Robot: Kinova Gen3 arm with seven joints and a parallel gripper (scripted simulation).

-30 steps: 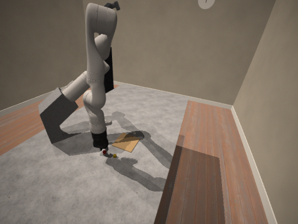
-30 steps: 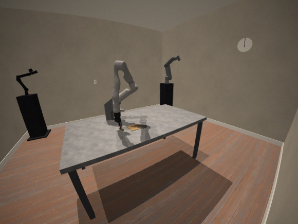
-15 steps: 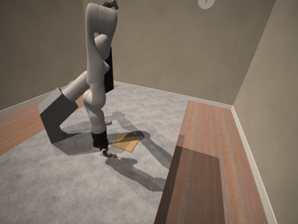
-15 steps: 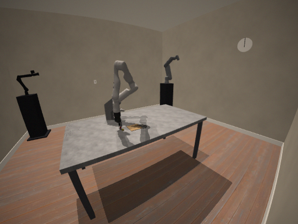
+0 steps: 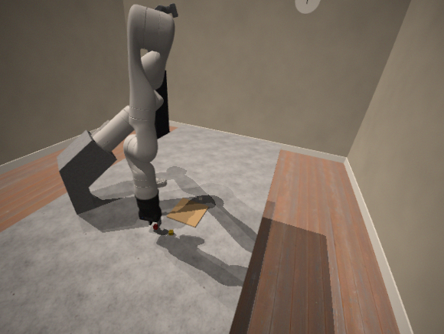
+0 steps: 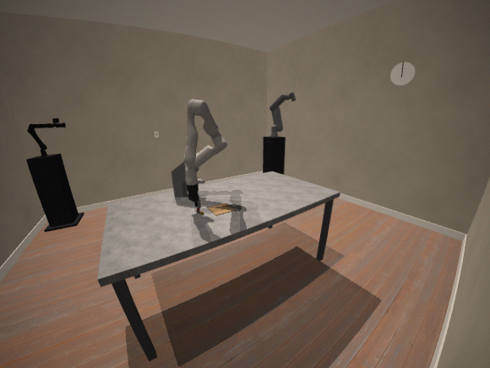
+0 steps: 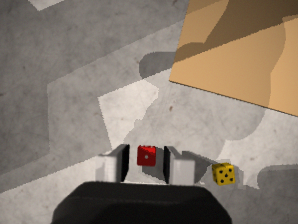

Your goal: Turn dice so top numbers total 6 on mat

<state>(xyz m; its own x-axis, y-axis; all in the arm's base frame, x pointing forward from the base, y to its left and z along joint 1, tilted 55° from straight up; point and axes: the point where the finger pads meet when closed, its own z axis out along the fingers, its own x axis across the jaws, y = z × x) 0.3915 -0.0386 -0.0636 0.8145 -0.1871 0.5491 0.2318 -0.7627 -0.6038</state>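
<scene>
My hand is 3 cm above the red die. Round my hand: tan mat (15 cm to the left, 6 cm ahead, 4 cm below); white die (25 cm to the left, 7 cm ahead, 3 cm below); yellow die (7 cm ahead, 3 cm below, 1 cm to the left).
</scene>
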